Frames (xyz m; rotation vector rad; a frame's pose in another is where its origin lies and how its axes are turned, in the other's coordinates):
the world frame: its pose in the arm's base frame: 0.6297 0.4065 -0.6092 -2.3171 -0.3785 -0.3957
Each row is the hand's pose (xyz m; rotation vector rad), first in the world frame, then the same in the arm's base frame.
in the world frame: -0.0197 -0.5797 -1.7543 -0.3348 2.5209 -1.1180
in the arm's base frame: 0.0937 -0.4588 0.9329 -0.0347 -0.1071 -3.0782
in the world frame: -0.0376 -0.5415 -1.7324 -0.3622 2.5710 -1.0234
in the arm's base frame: 0.0957 -0.4718 0.8872 -0.0366 0.0137 -3.0864
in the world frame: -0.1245 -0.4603 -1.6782 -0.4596 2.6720 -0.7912
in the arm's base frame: 0.0569 -0.5015 0.7660 -0.0544 0.3072 -3.1087
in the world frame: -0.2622 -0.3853 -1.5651 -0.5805 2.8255 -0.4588
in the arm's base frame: -0.0205 -0.4925 0.5891 0.0046 -0.7138 3.0188
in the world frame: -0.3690 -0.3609 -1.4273 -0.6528 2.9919 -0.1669
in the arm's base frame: -0.0849 -0.4266 0.4391 -0.1399 -1.0402 2.8700
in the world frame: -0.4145 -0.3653 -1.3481 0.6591 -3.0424 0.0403
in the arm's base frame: -0.1145 -0.3738 0.3705 -0.2640 -1.1719 2.7849
